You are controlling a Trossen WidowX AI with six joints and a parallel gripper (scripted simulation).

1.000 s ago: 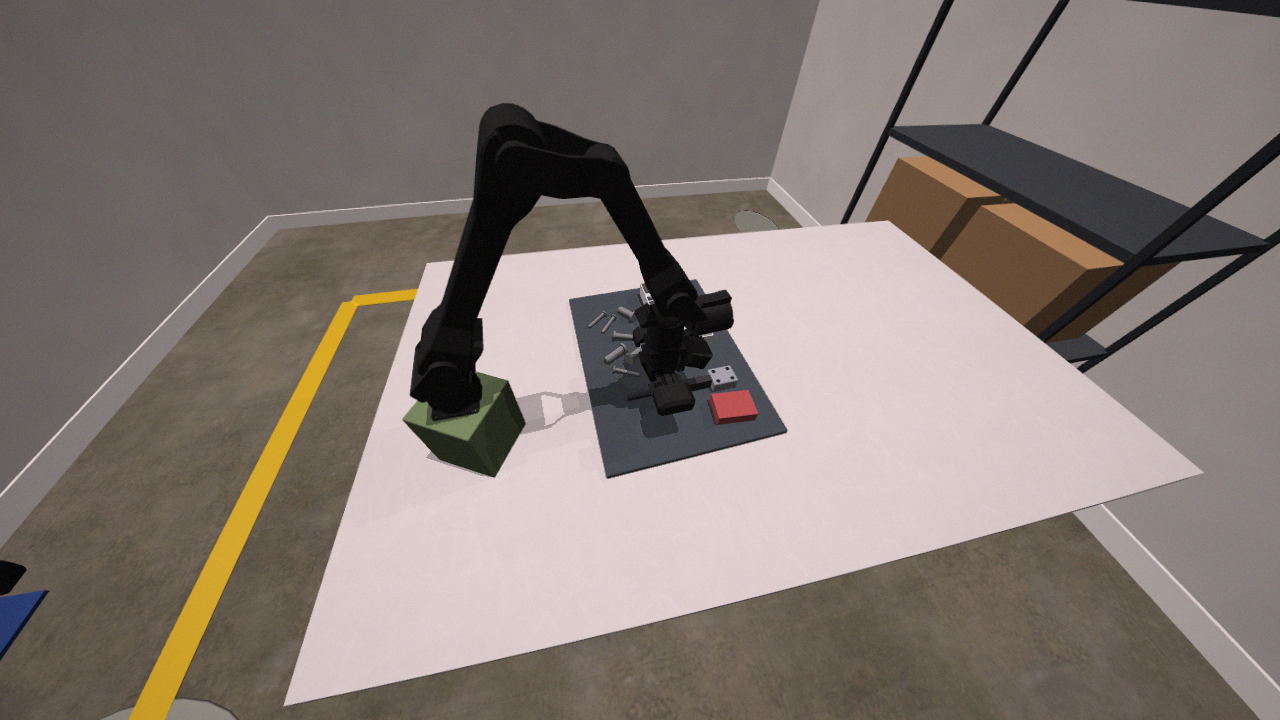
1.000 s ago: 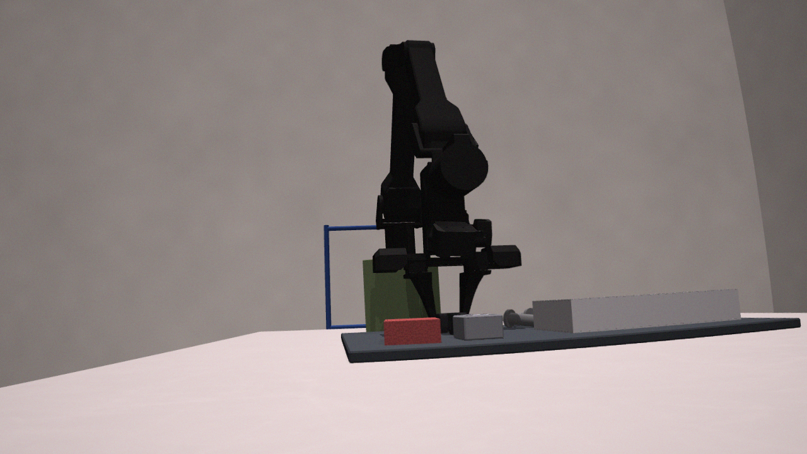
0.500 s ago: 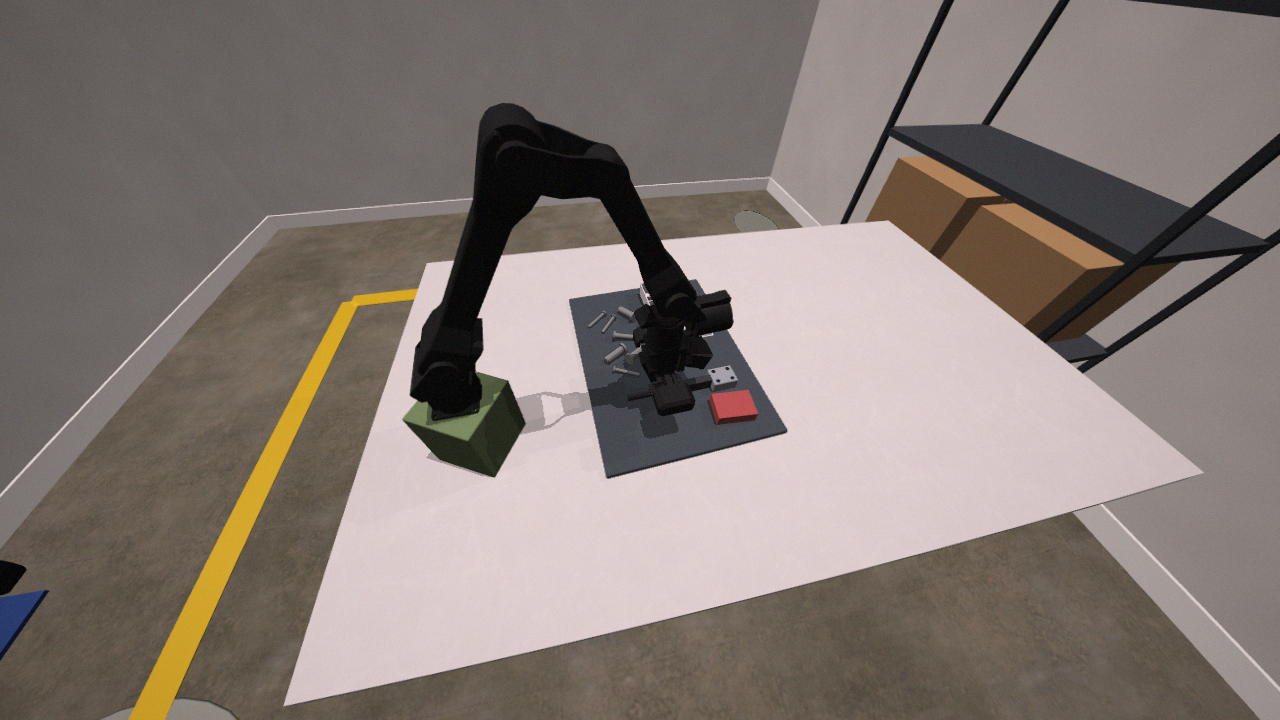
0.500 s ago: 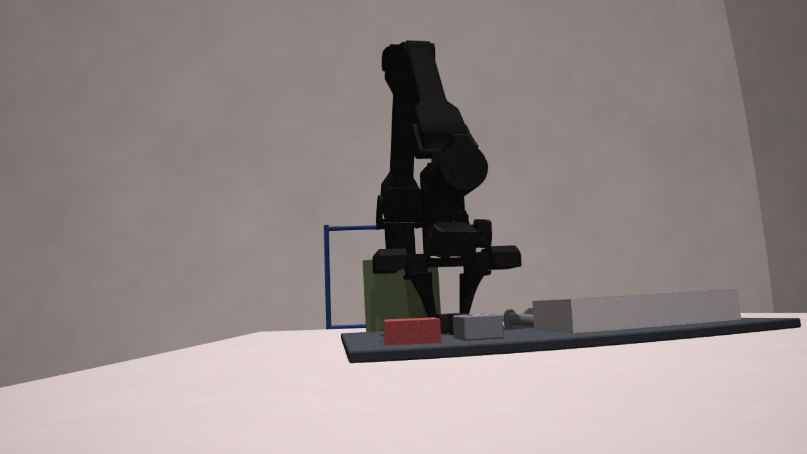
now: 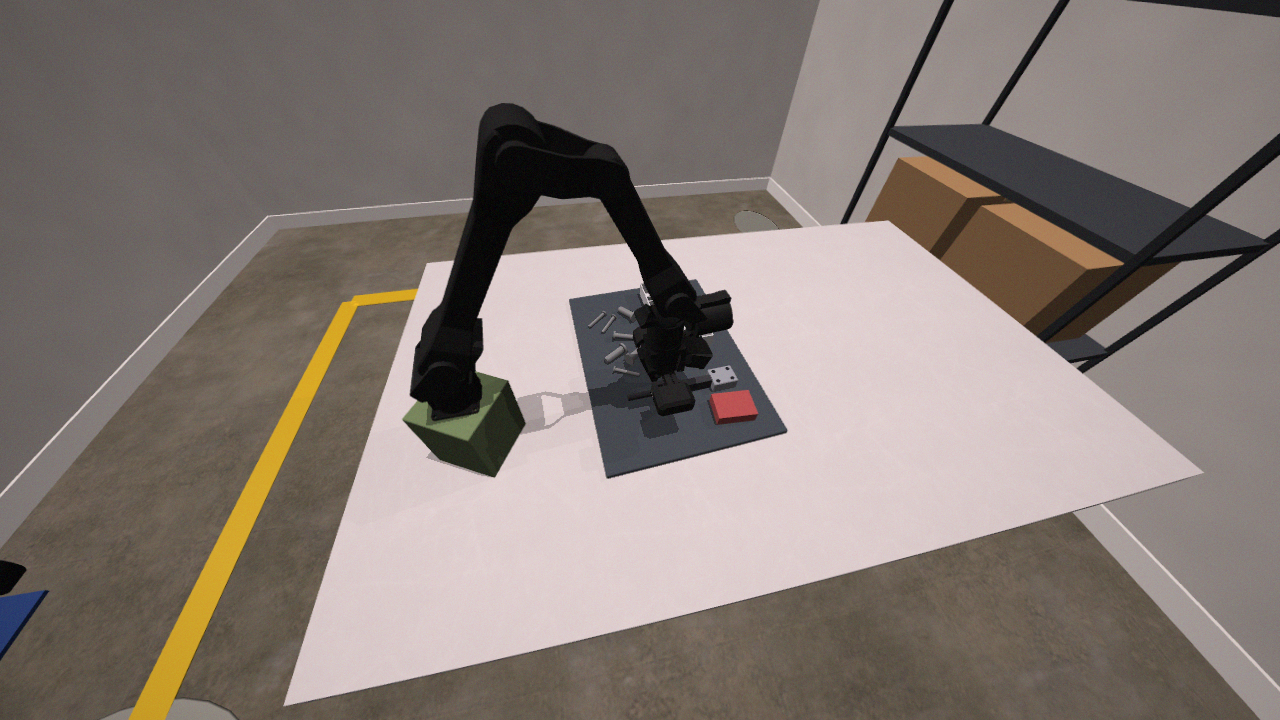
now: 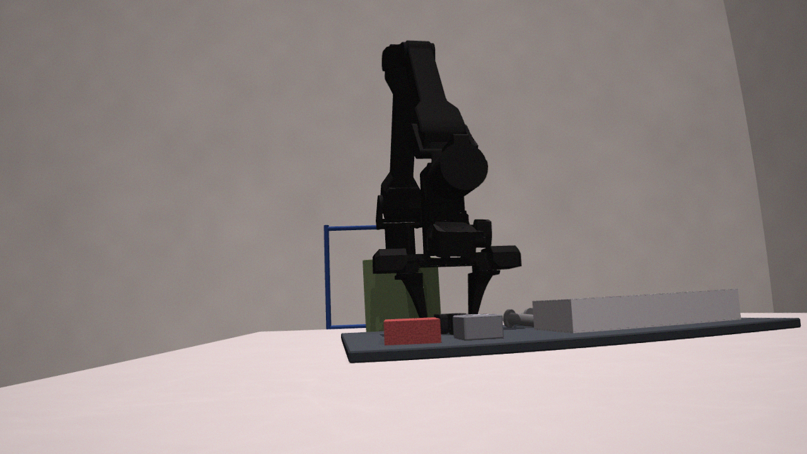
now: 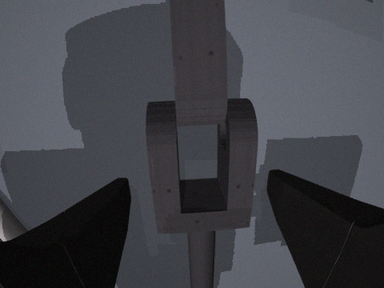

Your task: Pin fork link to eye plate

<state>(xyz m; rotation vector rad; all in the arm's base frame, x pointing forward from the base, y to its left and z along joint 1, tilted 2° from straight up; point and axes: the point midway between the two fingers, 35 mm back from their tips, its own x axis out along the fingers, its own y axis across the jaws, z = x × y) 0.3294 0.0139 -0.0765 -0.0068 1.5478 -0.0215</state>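
My gripper is now 30 mm above the fork link. From my hand the other things lie so: grey mount (130 mm ahead, 20 mm below); then dark mat (40 mm ahead, 100 mm to the left, 50 mm below); then eye plate (50 mm ahead, 30 mm below).
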